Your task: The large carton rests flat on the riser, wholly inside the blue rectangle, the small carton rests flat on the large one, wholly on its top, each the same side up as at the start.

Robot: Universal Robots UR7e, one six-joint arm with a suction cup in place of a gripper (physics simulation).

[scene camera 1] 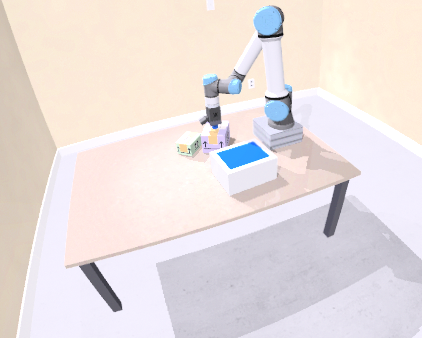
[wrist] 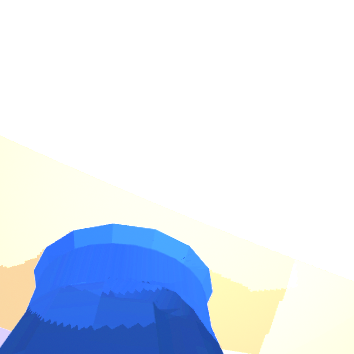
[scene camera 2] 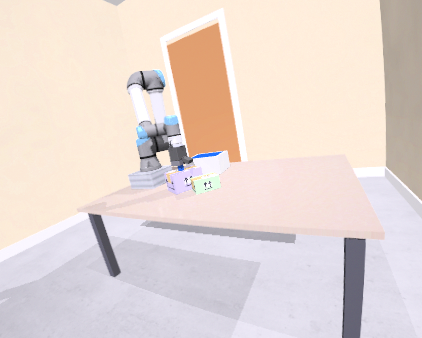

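Note:
The large lilac carton (scene camera 1: 224, 135) (scene camera 2: 180, 182) stands upright on the table, its arrows pointing up, just behind and left of the white riser (scene camera 1: 250, 176) (scene camera 2: 216, 163). The riser's top bears the blue rectangle (scene camera 1: 242, 154) (scene camera 2: 206, 155), which has nothing on it. The small green carton (scene camera 1: 189, 143) (scene camera 2: 205, 183) stands on the table right beside the large one. My suction cup (scene camera 1: 215, 127) (scene camera 2: 180, 167) (wrist: 119, 281) points straight down and presses on the tan tape (wrist: 232, 309) in the middle of the large carton's top.
The arm's base stands on a grey stacked pedestal (scene camera 1: 277, 135) (scene camera 2: 146, 178) behind the riser. The pale table (scene camera 1: 142, 201) (scene camera 2: 277, 194) stretches wide to the front and left. A door is in the wall behind.

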